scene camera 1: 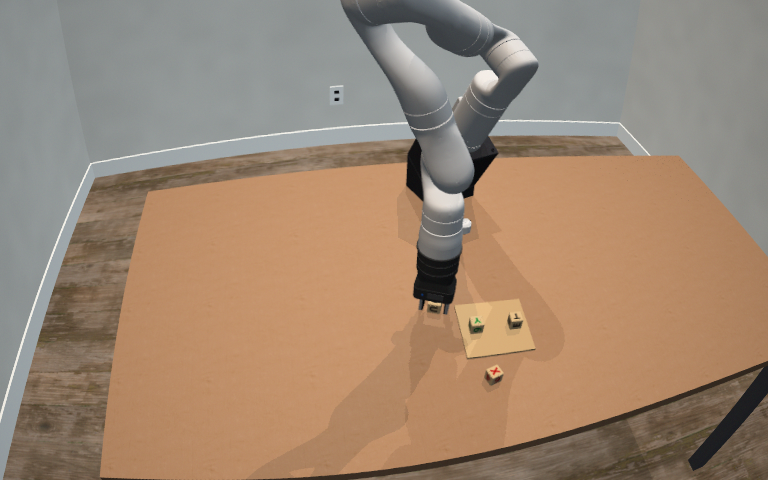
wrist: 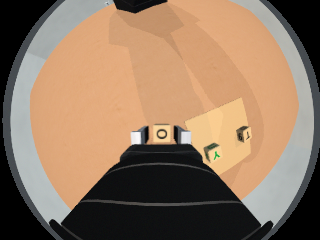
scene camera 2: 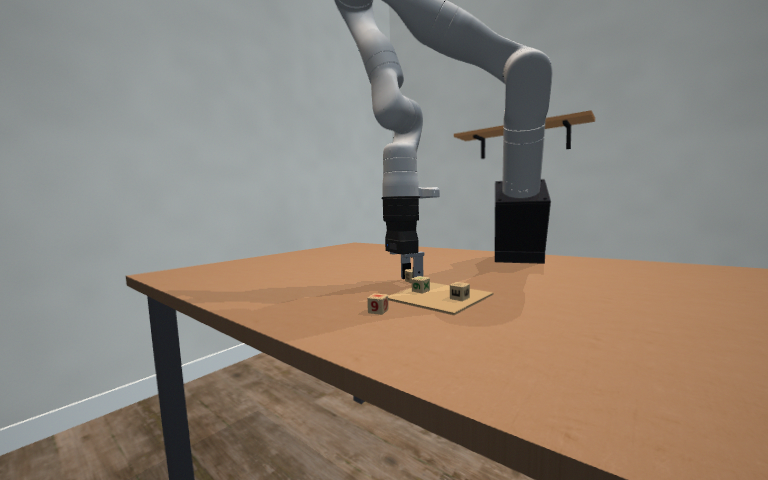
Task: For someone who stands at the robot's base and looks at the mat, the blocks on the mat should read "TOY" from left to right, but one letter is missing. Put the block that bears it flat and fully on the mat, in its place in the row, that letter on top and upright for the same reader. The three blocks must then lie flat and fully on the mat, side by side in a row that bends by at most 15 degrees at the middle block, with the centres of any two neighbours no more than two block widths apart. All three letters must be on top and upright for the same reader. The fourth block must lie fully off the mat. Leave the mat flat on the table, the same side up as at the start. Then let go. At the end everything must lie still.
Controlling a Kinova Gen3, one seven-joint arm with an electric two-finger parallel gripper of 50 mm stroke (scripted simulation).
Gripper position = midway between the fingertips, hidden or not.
Note:
In view: the gripper (scene camera 2: 411, 280) and a tan mat (scene camera 1: 497, 339).
The tan mat also shows in the wrist view (wrist: 219, 125) and in scene camera 2 (scene camera 2: 438, 299). The gripper also shows in scene camera 1 (scene camera 1: 433, 308) and in the wrist view (wrist: 161, 132).

